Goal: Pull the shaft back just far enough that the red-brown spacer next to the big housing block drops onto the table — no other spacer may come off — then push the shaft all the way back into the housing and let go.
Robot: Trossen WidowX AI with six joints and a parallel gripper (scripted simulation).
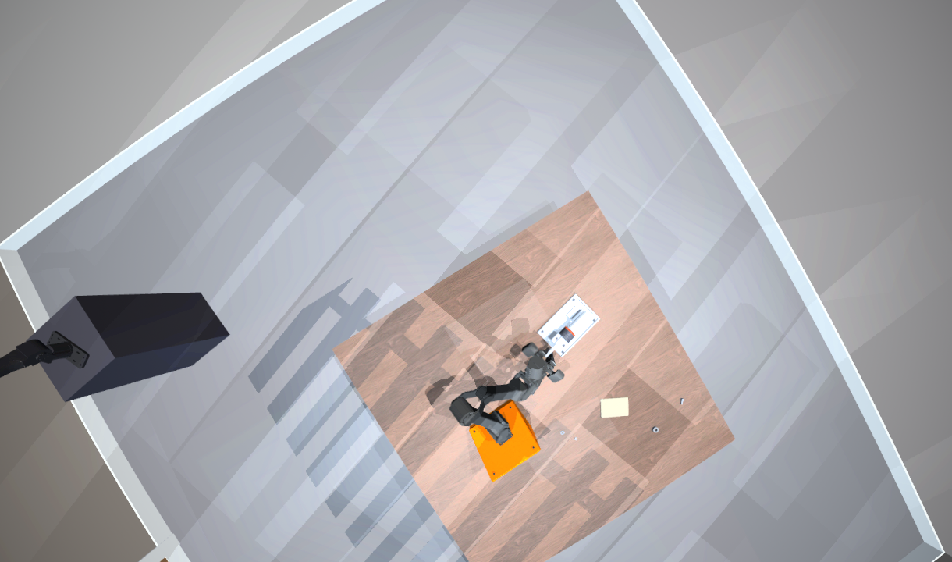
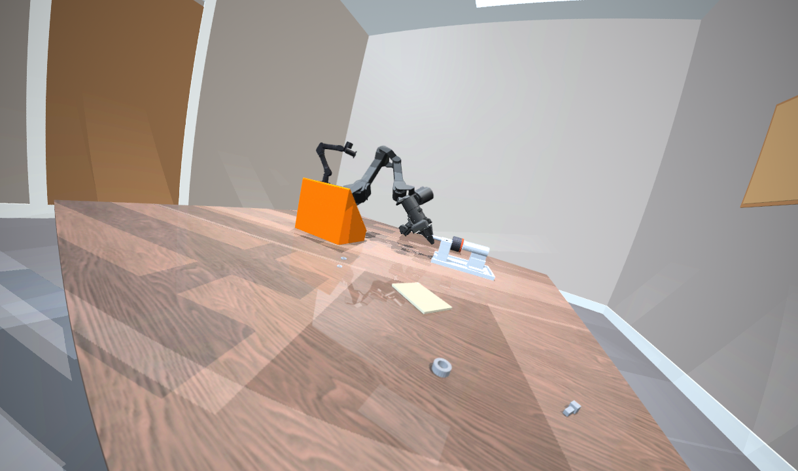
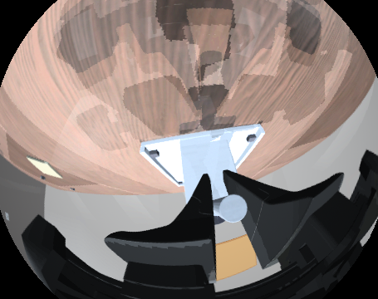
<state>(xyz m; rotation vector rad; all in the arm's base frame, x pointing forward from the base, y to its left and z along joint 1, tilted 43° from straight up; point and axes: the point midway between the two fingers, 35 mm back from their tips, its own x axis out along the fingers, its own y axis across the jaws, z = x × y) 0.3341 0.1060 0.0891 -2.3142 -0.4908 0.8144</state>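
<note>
Right now the shaft is 30 mm ahead of my gripper tip and 20 mm above it. Round my gripper tip: small grey part: 330 mm ahead, 560 mm to the right, 50 mm below; red-brown spacer: 100 mm ahead, 10 mm to the left, 20 mm above; cream flat plate: 70 mm ahead, 390 mm to the right, 50 mm below.
</note>
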